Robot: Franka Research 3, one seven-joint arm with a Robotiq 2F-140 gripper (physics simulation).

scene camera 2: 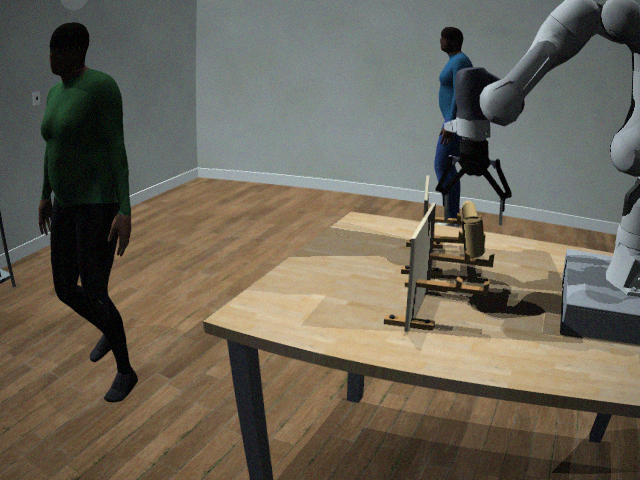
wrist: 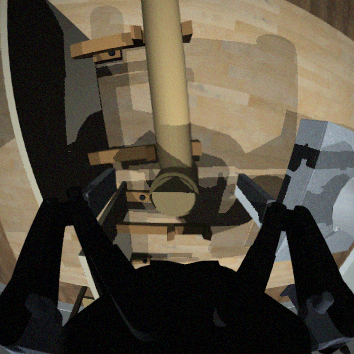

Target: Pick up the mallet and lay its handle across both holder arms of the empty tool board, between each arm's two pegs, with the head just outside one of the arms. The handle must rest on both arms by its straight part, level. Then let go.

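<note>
The mallet (scene camera 2: 473,238) (wrist: 170,85) is pale wood. Its thick handle lies across the arms of the far tool board (scene camera 2: 427,190) (wrist: 37,110). Its cylindrical head (wrist: 173,197) is at the near end, just outside that board's nearer arm (wrist: 125,154). The empty tool board (scene camera 2: 419,258) stands nearer in the scene view, with two pegged arms (scene camera 2: 449,285) (wrist: 150,229); its other arm is mostly hidden by the gripper in the wrist view. My gripper (scene camera 2: 473,215) (wrist: 176,181) is open and empty, pointing down above the mallet. In the wrist view its fingers appear on either side of the head.
Both boards stand upright on the wooden table (scene camera 2: 310,289), close together. The grey robot base block (scene camera 2: 594,310) (wrist: 310,145) is right of them. A person in green (scene camera 2: 85,139) stands left of the table, and a person in blue (scene camera 2: 448,93) stands behind it.
</note>
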